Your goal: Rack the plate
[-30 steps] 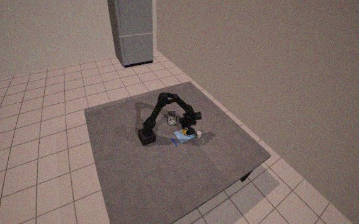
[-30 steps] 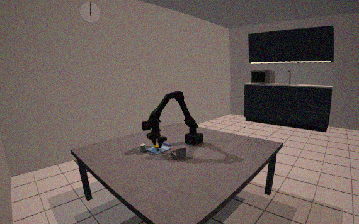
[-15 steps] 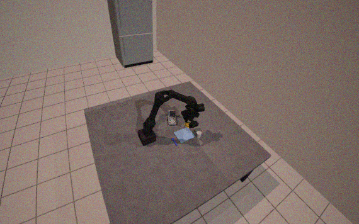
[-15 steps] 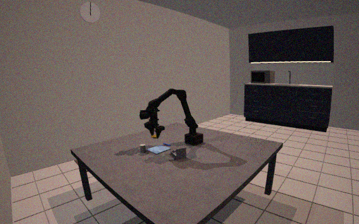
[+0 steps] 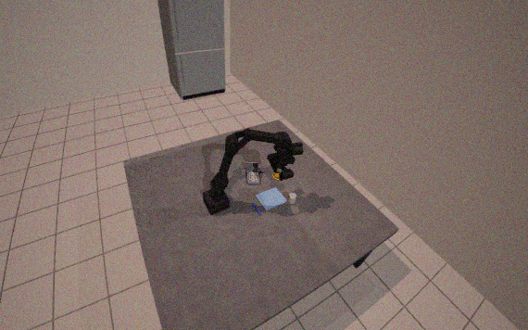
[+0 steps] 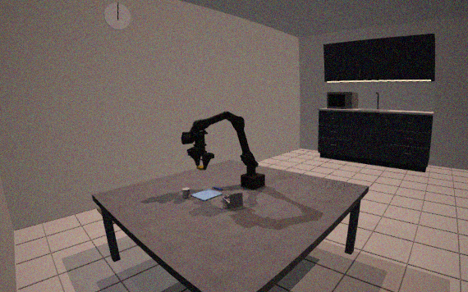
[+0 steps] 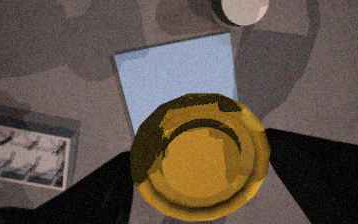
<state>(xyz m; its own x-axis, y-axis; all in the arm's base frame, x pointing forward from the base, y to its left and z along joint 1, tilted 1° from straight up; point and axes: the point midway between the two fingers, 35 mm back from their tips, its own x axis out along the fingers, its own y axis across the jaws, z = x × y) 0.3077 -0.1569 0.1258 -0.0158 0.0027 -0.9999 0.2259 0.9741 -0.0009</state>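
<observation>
Right now the grey dish rack is 21 cm to the left of my gripper tip and 15 cm below it. Round my gripper tip: yellow plate: 1 cm above; then mat: 17 cm below, 3 cm behind; then pale cup: 15 cm below, 9 cm to the right, 6 cm ahead.
</observation>
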